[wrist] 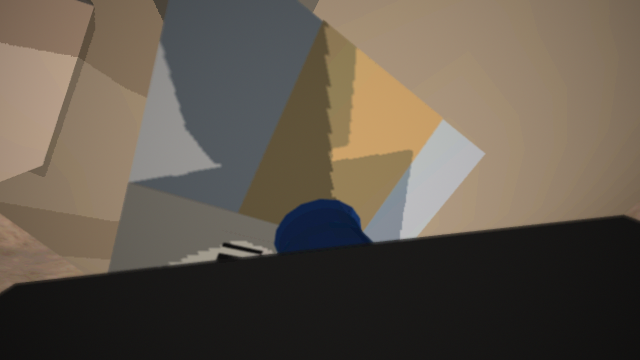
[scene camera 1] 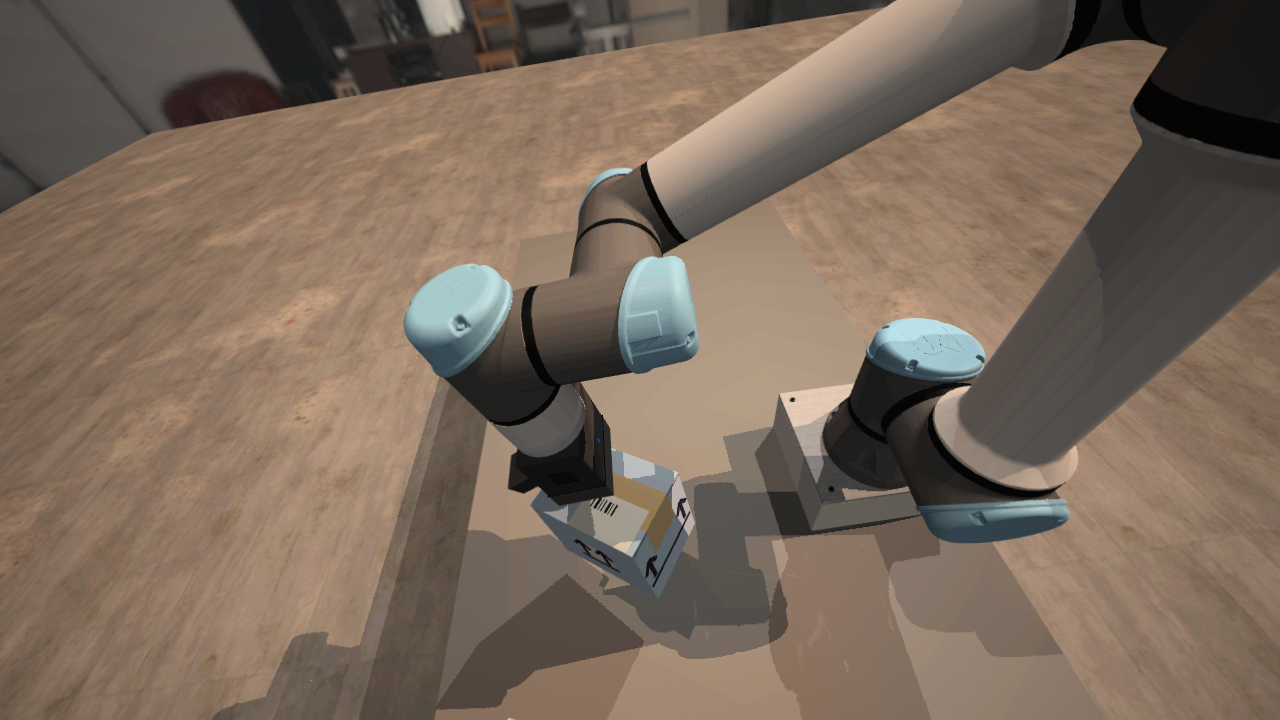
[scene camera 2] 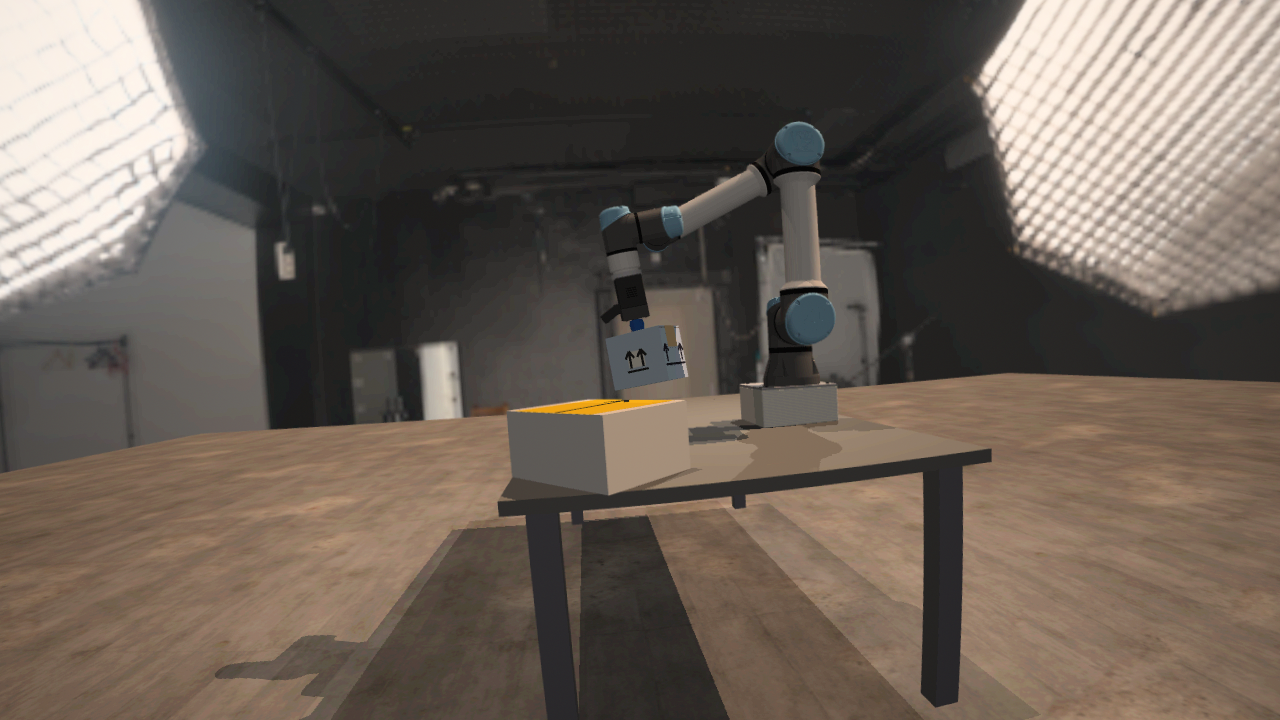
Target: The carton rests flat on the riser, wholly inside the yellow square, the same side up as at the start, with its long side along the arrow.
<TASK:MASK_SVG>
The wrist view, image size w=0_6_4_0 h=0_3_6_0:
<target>my suction cup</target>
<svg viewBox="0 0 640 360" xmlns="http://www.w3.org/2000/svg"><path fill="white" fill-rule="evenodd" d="M274 245L277 253L373 243L373 241L363 233L360 217L351 206L339 200L318 199L301 204L285 215L276 229Z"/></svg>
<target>carton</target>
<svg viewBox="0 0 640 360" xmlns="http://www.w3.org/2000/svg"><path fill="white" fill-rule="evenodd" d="M108 273L276 254L277 250L274 245L276 229L285 215L301 204L318 199L339 200L351 206L360 217L363 233L373 242L416 238L485 153L324 20L322 21L298 0L168 0Z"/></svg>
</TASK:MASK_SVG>
